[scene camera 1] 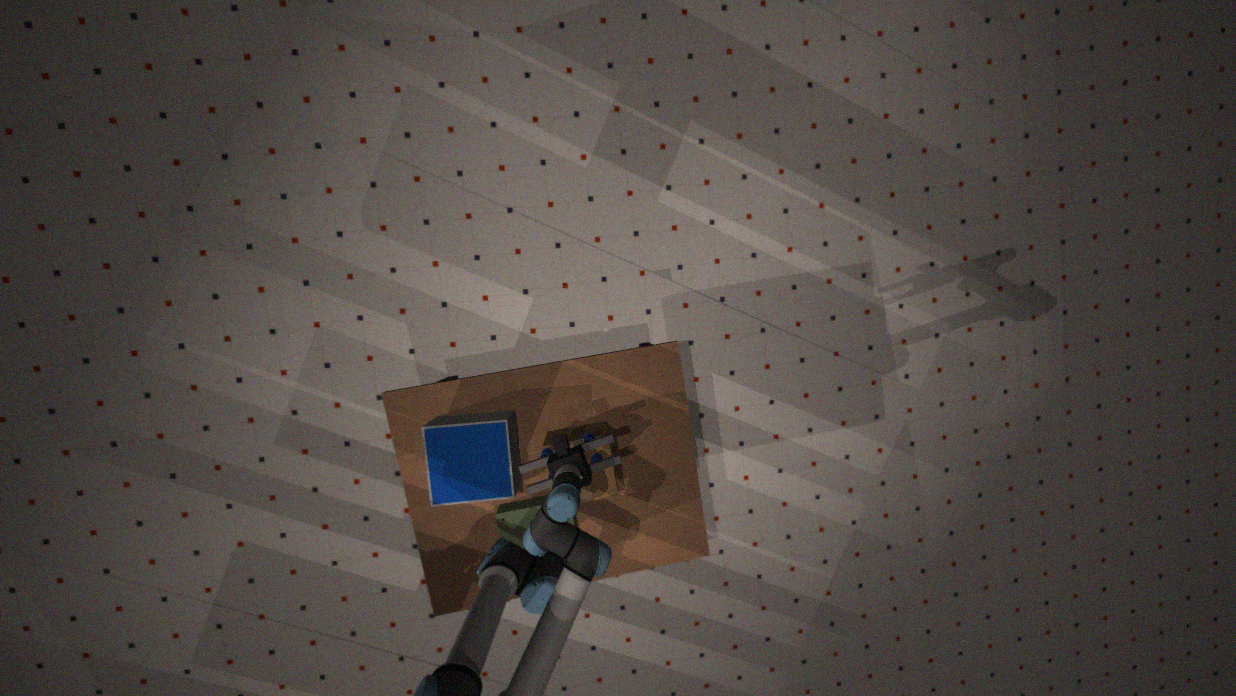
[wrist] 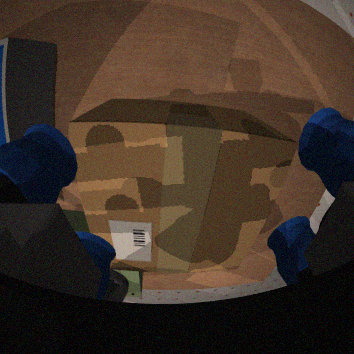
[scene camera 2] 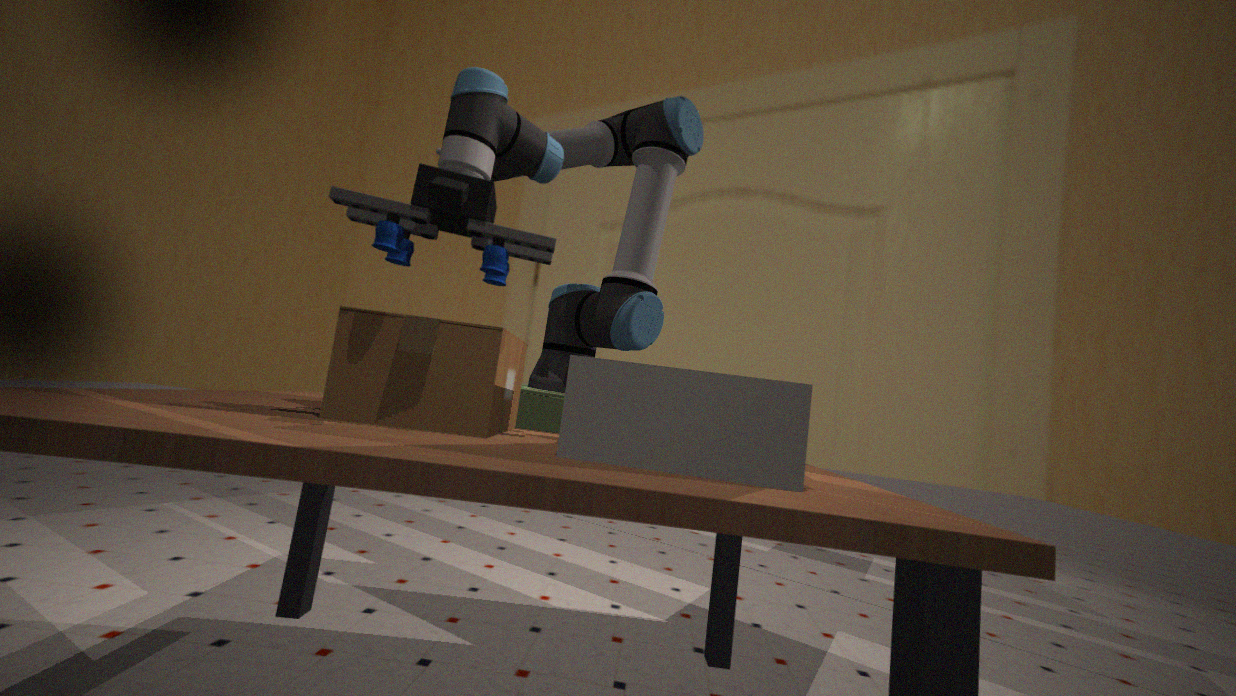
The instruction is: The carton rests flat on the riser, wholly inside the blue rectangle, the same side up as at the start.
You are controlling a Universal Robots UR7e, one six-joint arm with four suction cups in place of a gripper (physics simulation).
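The brown carton (scene camera 2: 415, 371) (wrist: 125, 167) stands flat on the table, beside the riser, with a white barcode label near one corner in the wrist view. In scene camera 1 the arm and gripper largely hide it. The grey riser (scene camera 1: 518, 453) (scene camera 2: 691, 423) (wrist: 35, 90) has the blue rectangle (scene camera 1: 467, 462) (wrist: 2, 100) with a pale border on its top; the carton is off it. My gripper (scene camera 1: 571, 456) (scene camera 2: 443, 255) (wrist: 192, 200) is open and empty, its blue cups hanging above the carton with a visible gap.
A green box (scene camera 1: 512, 518) (scene camera 2: 540, 410) (wrist: 133, 284) sits on the table (scene camera 1: 648, 389) (scene camera 2: 345, 465) near the arm's base, behind the carton and riser in scene camera 2. The riser stands close beside the carton, so its raised side is an obstacle at low height.
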